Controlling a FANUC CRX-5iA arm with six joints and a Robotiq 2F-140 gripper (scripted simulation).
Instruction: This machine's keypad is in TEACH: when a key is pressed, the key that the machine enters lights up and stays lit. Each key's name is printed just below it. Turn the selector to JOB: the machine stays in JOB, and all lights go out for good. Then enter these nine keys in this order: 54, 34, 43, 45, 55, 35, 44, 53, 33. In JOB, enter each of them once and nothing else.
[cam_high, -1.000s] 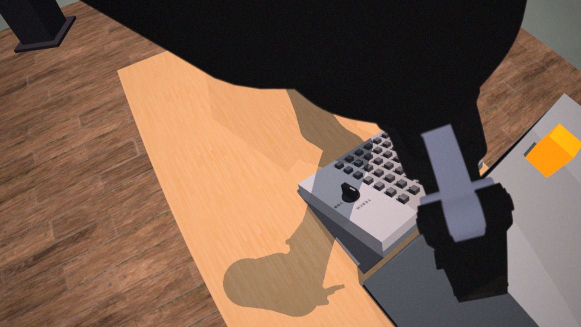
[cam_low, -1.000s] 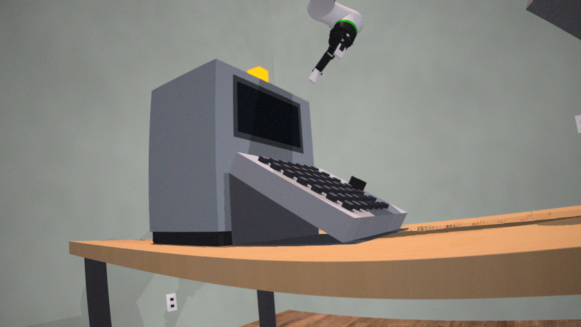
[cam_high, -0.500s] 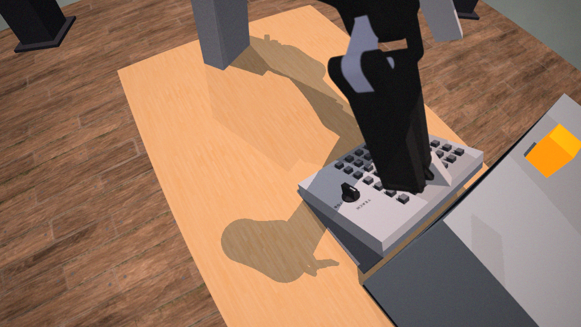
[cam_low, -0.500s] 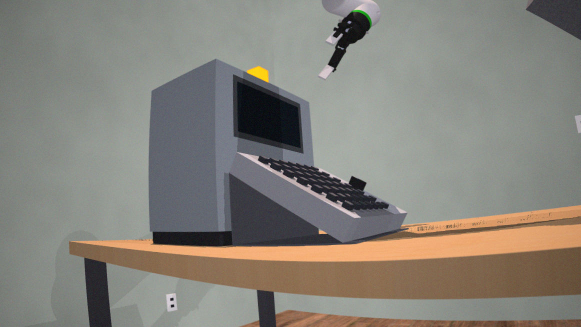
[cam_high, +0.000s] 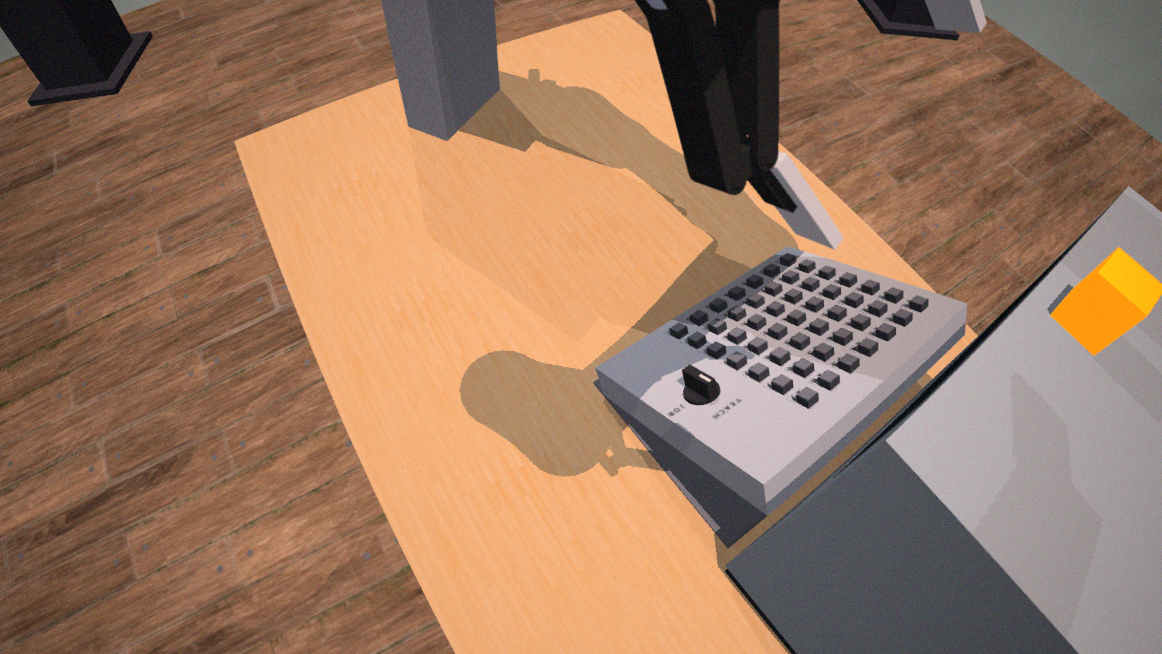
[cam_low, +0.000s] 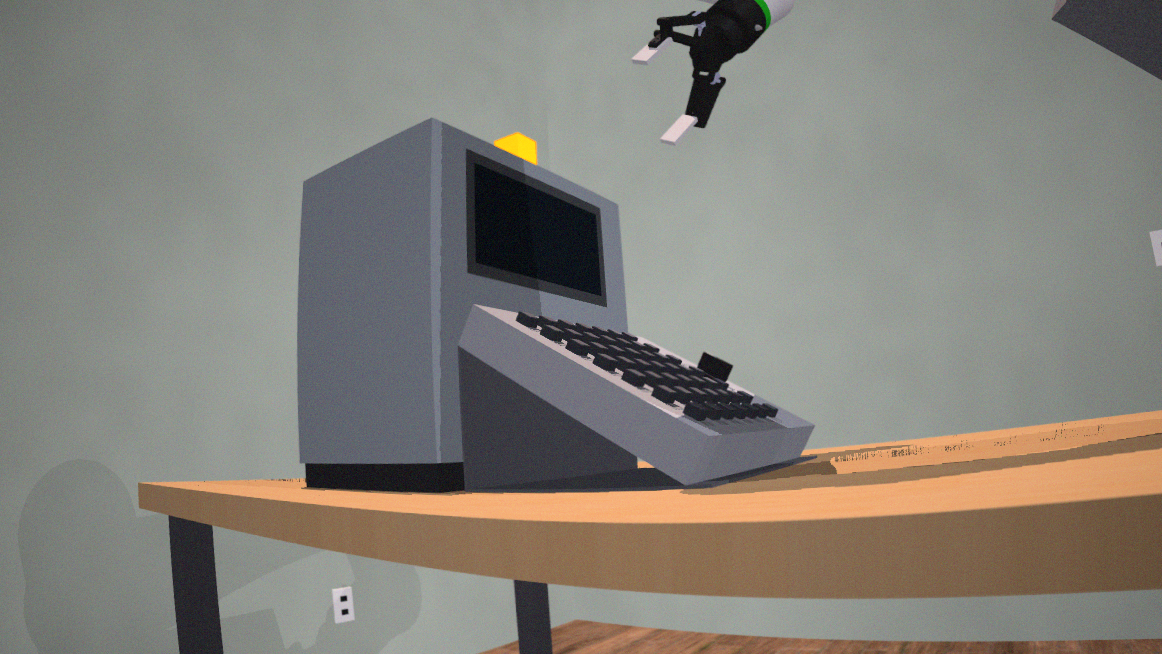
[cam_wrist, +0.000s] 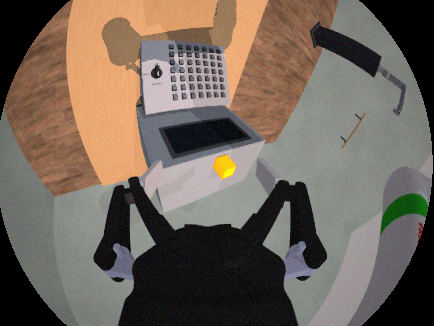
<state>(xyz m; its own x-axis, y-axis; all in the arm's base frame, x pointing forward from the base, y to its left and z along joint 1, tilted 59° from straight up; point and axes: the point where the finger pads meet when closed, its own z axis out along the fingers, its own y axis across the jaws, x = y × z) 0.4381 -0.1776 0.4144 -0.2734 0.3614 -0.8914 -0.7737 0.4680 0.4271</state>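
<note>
Right now the key is 15 cm behind my hand, 16 cm to the left of it and 40 cm below it. The rest, counted from my hand: black selector knob 4 cm behind, 1 cm to the right, 39 cm below; grey keypad panel 8 cm behind, 10 cm to the left, 44 cm below.
</note>
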